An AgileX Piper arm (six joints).
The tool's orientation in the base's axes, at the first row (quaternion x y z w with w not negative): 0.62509 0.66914 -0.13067 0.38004
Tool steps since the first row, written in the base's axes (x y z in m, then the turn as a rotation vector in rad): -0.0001 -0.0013 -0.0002 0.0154 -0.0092 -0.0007; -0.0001 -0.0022 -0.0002 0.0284 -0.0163 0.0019; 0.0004 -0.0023 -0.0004 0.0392 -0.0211 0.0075; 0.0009 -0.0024 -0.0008 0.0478 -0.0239 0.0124; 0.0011 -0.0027 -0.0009 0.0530 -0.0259 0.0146
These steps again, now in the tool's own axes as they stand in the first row. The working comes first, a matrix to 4 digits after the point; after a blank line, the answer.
The tool's axes in the first row as the columns of a matrix, in the base's axes (used below as rounded here):
0.0703 0.9359 0.3452
0.7372 0.1844 -0.6500
-0.6720 0.3002 -0.6770

-0.0008 -0.0004 0.0009 -0.0052 0.0125 0.0118; -0.0015 -0.0006 0.0015 -0.0113 0.0241 0.0191; -0.0014 -0.0002 0.0019 -0.0178 0.0350 0.0222; -0.0012 0.0002 0.0024 -0.0226 0.0441 0.0236; -0.0013 0.0003 0.0027 -0.0252 0.0492 0.0252
